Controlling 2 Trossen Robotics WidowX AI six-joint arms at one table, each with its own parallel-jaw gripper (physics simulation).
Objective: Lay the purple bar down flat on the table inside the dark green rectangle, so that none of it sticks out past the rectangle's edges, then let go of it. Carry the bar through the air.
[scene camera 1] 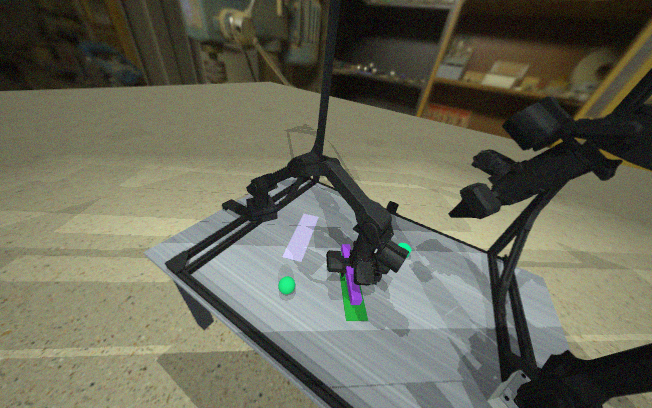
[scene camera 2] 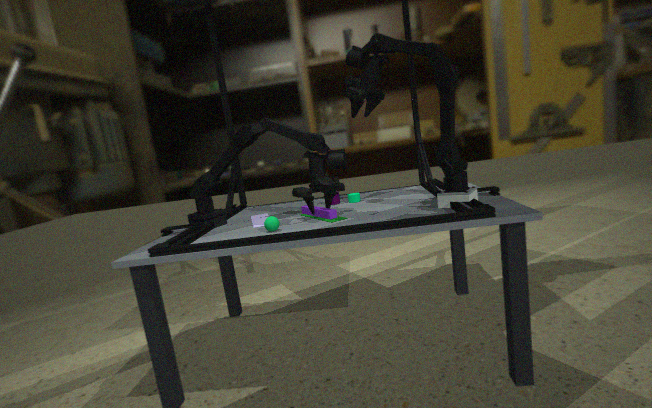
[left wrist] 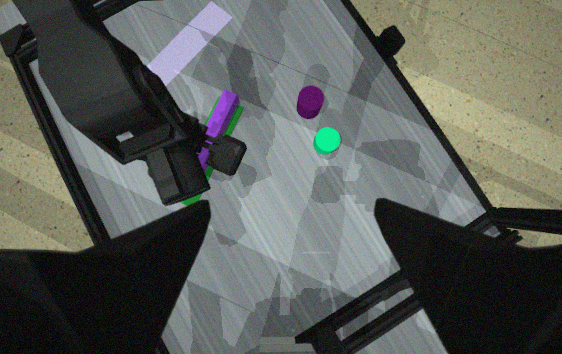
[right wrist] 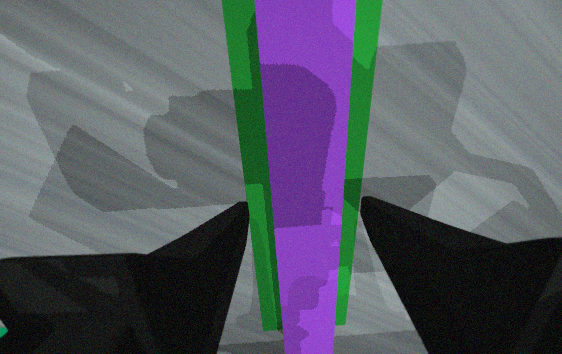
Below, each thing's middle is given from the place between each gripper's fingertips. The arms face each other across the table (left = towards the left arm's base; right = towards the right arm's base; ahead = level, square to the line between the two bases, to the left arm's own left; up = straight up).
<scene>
Now: the purple cylinder [left wrist: 310, 99] 31 cm below my left hand, 17 cm to the right of it and 13 cm behind it. Also, from my left hand: purple bar [right wrist: 305, 60]: 32 cm below, 18 cm to the right, 10 cm ahead; then green rectangle [right wrist: 241, 30]: 33 cm below, 16 cm to the right, 12 cm ahead; then pale lilac rectangle [scene camera 1: 297, 246]: 42 cm to the right, 33 cm below, 8 cm ahead.
Now: right hand 1 cm past the purple bar and 1 cm to the left of it. Also, from my right hand: green rectangle 1 cm ahead, 1 cm below; purple cylinder 24 cm behind, 1 cm above; pale lilac rectangle 3 cm behind, 25 cm to the right, 1 cm below.
</scene>
